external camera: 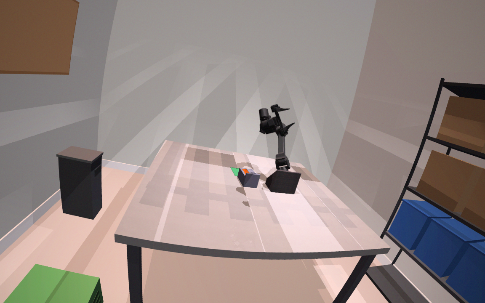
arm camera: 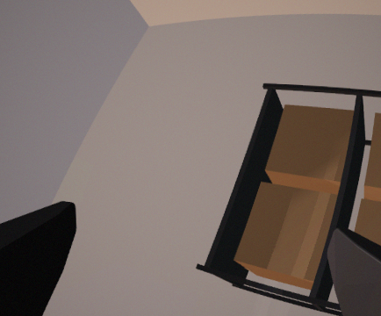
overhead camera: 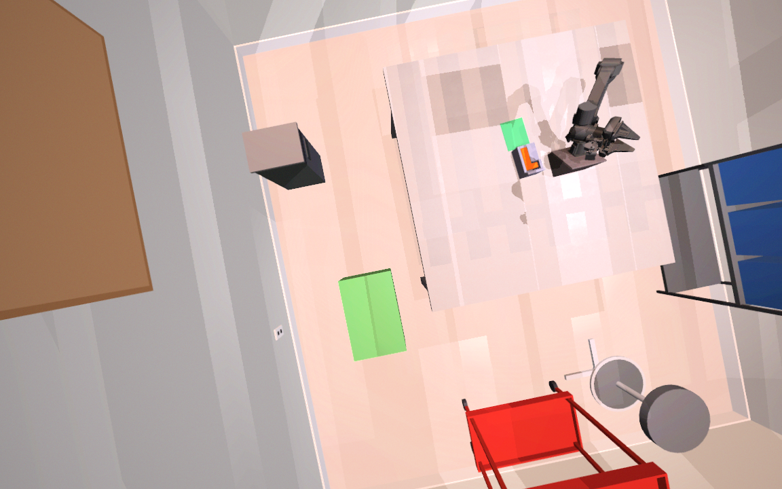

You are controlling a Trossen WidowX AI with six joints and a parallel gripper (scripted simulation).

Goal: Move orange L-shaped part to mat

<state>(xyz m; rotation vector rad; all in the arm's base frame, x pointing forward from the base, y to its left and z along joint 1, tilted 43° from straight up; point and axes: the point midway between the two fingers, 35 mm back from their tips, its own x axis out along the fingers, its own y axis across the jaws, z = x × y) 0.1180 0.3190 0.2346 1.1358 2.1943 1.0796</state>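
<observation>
Now: gripper tip 130 mm short of the orange L-shaped part, 110 mm to the left of it and 430 mm above it. Round my gripper tip: green mat 140 mm ahead, 270 mm to the right, 500 mm below; then tray 130 mm ahead, 120 mm to the right, 500 mm below.
</observation>
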